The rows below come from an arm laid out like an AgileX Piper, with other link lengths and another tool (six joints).
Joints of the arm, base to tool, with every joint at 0 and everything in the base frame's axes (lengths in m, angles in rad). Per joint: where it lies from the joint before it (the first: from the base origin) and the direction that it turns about. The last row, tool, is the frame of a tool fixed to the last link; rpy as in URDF.
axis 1: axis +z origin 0 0 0.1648
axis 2: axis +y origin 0 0 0
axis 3: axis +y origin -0.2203 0 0.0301
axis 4: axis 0.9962 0 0.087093 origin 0.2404 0 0.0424
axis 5: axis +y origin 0 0 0
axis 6: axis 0.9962 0 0.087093 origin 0.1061 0 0.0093
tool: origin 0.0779 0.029 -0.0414 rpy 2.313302 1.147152 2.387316
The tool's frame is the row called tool.
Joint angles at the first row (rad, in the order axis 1, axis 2, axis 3, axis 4, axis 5, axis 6):
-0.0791, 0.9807, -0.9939, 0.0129, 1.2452, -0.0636
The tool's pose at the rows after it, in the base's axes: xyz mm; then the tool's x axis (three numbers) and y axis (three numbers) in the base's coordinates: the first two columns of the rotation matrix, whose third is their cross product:
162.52 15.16 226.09 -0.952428 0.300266 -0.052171 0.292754 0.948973 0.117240
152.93 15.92 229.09 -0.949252 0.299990 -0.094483 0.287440 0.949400 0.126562
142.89 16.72 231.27 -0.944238 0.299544 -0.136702 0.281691 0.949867 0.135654
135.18 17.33 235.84 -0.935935 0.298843 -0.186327 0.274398 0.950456 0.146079
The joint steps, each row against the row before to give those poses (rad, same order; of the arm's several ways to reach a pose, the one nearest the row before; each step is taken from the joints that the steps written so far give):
0.0000, -0.0734, 0.0427, -0.0018, 0.0024, 0.0000
0.0000, -0.0796, 0.0338, 0.0000, 0.0022, 0.0000
0.0000, -0.0826, 0.0346, 0.0000, 0.0044, 0.0000
0.0000, -0.0749, 0.0192, 0.0000, 0.0040, 0.0000

